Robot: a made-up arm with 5 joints. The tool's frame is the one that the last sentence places.
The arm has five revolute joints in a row. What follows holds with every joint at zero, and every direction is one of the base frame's. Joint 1 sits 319 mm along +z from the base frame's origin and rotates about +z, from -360 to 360 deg. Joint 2 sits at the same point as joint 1 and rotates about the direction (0, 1, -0.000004), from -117.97 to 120 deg. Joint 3 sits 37 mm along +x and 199 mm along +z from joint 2 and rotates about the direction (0, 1, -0.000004), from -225 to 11 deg. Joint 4 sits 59 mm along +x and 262 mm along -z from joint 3 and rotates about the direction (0, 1, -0.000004), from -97 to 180 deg. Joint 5 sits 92 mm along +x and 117 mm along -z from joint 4 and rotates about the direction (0, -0.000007, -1), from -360 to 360 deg. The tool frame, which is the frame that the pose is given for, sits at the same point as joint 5; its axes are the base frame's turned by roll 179.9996, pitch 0 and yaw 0 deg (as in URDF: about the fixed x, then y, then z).
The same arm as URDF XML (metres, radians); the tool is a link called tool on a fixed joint. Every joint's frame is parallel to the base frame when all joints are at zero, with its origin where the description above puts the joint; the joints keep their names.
<robot name="arm">
<joint name="joint 1" type="revolute"><parent link="base_link"/><child link="link1"/><origin xyz="0 0 0.319" rpy="0 0 0"/><axis xyz="0 0 1"/><limit lower="-6.2832" upper="6.2832"/></joint>
<joint name="joint 2" type="revolute"><parent link="link1"/><child link="link2"/><origin xyz="0 0 0" rpy="0 0 0"/><axis xyz="0 1 0"/><limit lower="-2.059" upper="2.0944"/></joint>
<joint name="joint 3" type="revolute"><parent link="link2"/><child link="link3"/><origin xyz="0.037 0 0.199" rpy="0 0 0"/><axis xyz="0 1 0"/><limit lower="-3.927" upper="0.192"/></joint>
<joint name="joint 4" type="revolute"><parent link="link3"/><child link="link4"/><origin xyz="0.059 0 -0.262" rpy="0 0 0"/><axis xyz="0 1 0"/><limit lower="-1.693" upper="3.1416"/></joint>
<joint name="joint 5" type="revolute"><parent link="link4"/><child link="link5"/><origin xyz="0.092 0 -0.117" rpy="0 0 0"/><axis xyz="0 0 -1"/><limit lower="-6.2832" upper="6.2832"/></joint>
<joint name="tool_fixed" type="fixed"><parent link="link5"/><child link="tool"/><origin xyz="0 0 0" rpy="3.1416 0 0"/></joint>
<link name="base_link"/>
<link name="link1"/>
<link name="link2"/>
<link name="link3"/>
<link name="link4"/>
<link name="link5"/>
<link name="tool"/>
</robot>

